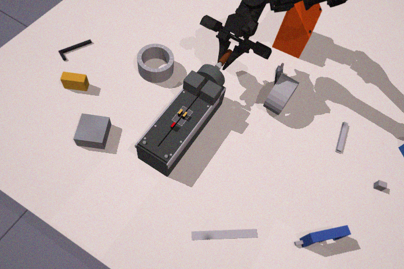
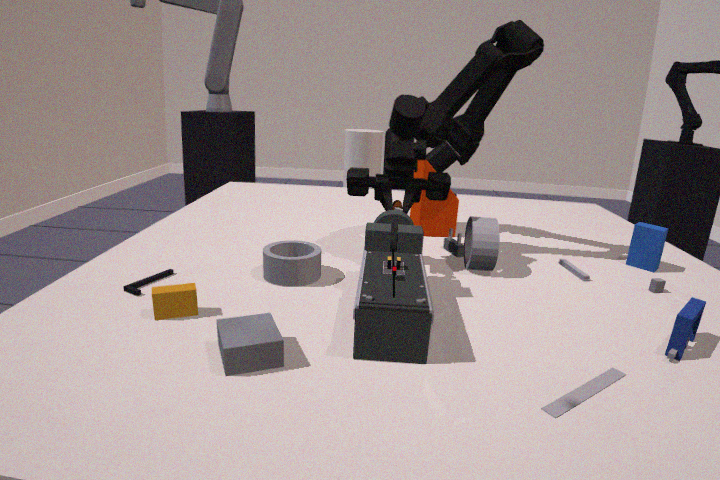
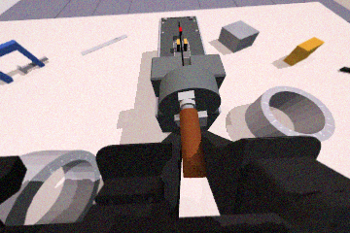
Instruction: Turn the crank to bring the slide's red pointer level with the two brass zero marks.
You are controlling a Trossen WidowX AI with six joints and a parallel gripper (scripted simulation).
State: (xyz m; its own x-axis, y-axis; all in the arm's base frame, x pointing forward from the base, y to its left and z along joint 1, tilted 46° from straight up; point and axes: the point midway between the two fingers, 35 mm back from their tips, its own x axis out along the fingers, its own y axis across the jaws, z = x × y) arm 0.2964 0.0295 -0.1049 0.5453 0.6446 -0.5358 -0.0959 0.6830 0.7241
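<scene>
Right now my gripper tip is 2 cm past the crank handle and 3 cm below it. From my gripper tip the other things lie so: red pointer: 21 cm ahead, 1 cm to the left, 1 cm below; grey cube: 32 cm ahead, 15 cm to the right, 8 cm below; yellow block: 24 cm ahead, 29 cm to the right, 7 cm below.
</scene>
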